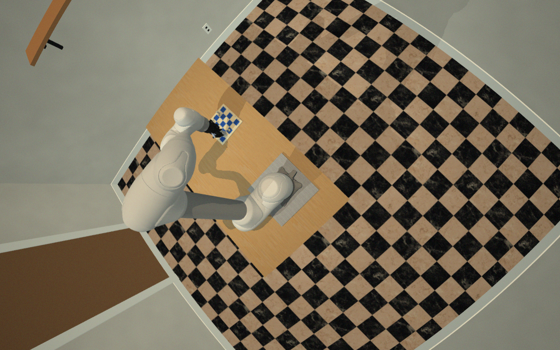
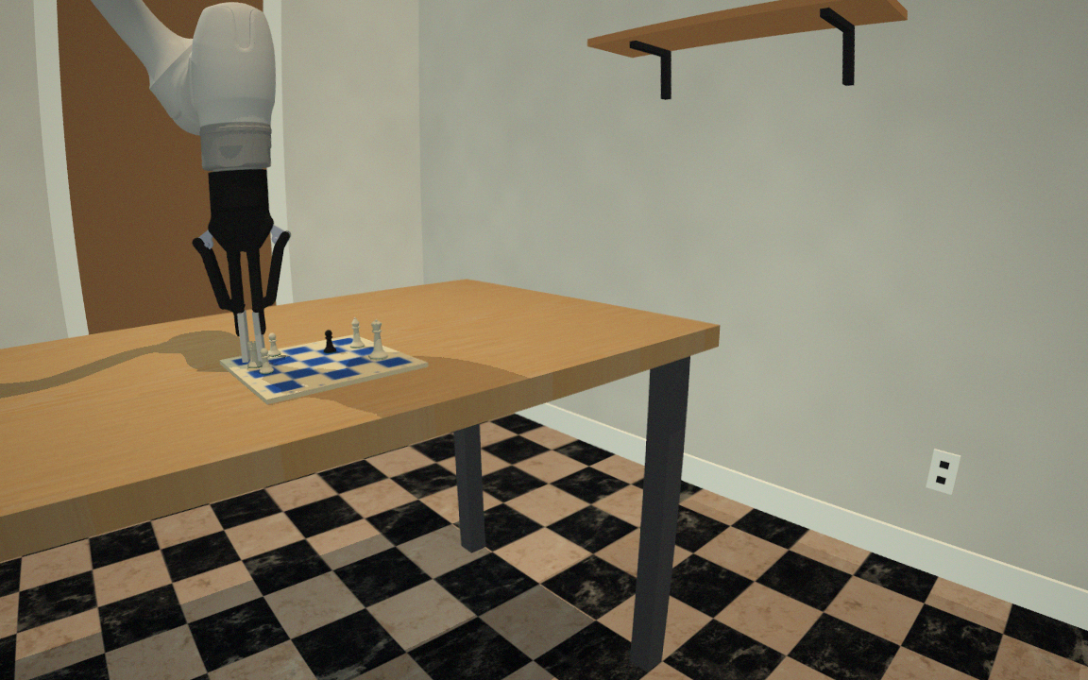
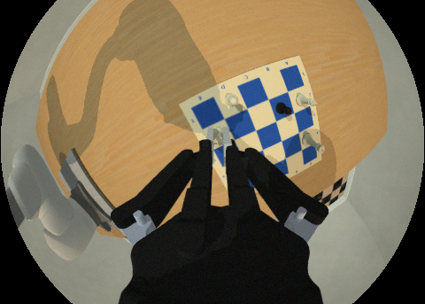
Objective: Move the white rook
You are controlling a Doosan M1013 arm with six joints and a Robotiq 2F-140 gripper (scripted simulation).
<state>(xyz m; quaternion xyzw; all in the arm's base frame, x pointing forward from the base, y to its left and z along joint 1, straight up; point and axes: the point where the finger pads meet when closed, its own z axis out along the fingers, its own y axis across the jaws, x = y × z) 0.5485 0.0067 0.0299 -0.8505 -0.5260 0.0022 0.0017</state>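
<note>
Right now the chessboard is 7 cm ahead of my hand, 5 cm below it and 4 cm to the right of it. The rest, counted from my hand: black pawn (11 cm ahead, 3 cm below, 1 cm to the right); tall white piece (15 cm ahead, 9 cm to the right, 2 cm below); white rook (3 cm below).
</note>
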